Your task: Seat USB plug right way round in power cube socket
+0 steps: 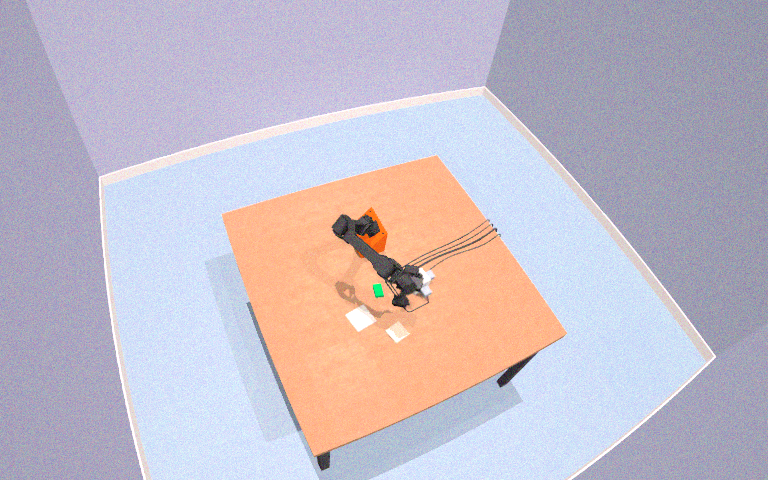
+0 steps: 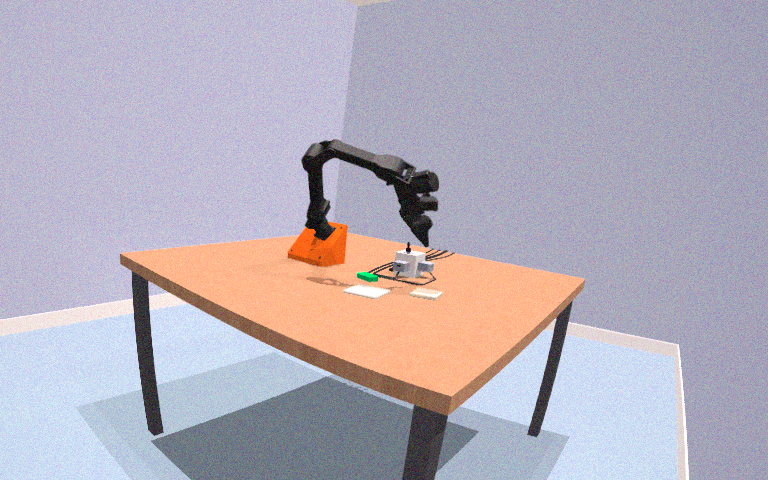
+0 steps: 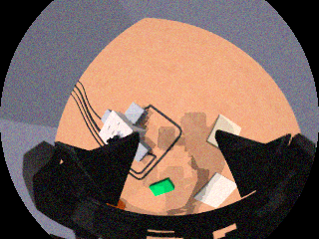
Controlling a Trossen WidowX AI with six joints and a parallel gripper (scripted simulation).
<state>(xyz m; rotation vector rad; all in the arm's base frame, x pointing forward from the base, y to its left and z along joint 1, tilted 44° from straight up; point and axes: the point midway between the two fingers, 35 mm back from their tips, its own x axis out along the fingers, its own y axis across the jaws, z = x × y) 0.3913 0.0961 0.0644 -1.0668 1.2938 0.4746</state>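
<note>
Right now the usb plug is 110 mm behind my gripper tip, 70 mm to the left of it and 40 mm below it. Also, from my gripper tip: green block (130 mm behind, 90 mm to the right, 130 mm below).
</note>
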